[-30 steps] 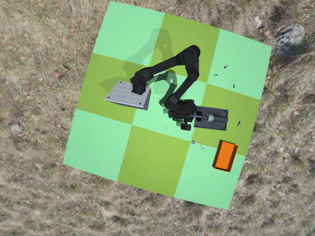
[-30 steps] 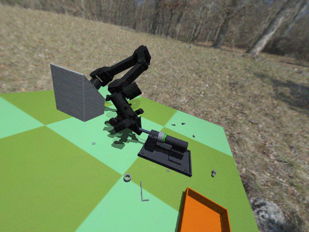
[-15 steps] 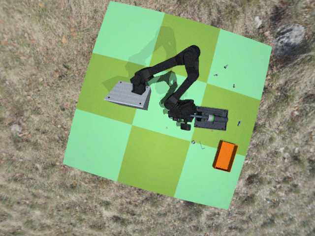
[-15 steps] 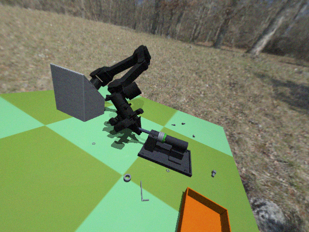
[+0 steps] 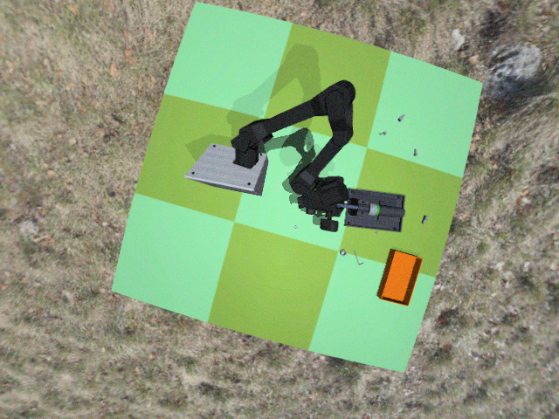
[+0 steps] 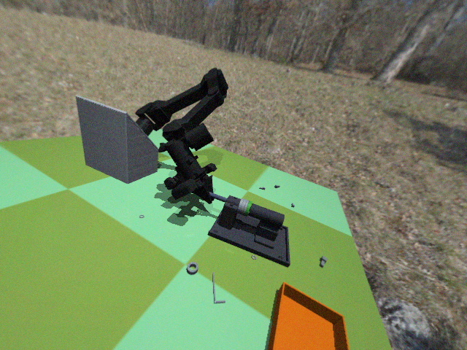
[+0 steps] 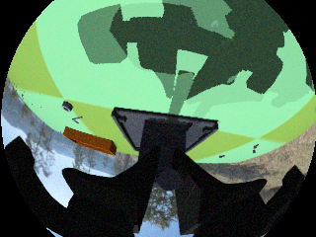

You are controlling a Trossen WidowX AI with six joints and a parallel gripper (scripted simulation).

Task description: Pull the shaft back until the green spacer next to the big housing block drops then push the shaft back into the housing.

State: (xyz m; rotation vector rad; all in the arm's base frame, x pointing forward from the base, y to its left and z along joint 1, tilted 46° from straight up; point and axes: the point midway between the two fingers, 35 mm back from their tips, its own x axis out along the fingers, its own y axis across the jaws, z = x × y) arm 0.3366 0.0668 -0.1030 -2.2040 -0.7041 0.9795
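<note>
Now: gripper tip 4 cm short of the grey shaft, 1 cm to the right of it and 2 cm below it. Round my gripper tip: orange tray 33 cm ahead, 19 cm to the right, 5 cm below; light grey spacer 9 cm ahead, 2 cm to the left, 2 cm above; green spacer 11 cm ahead, 2 cm to the left, 2 cm above.
</note>
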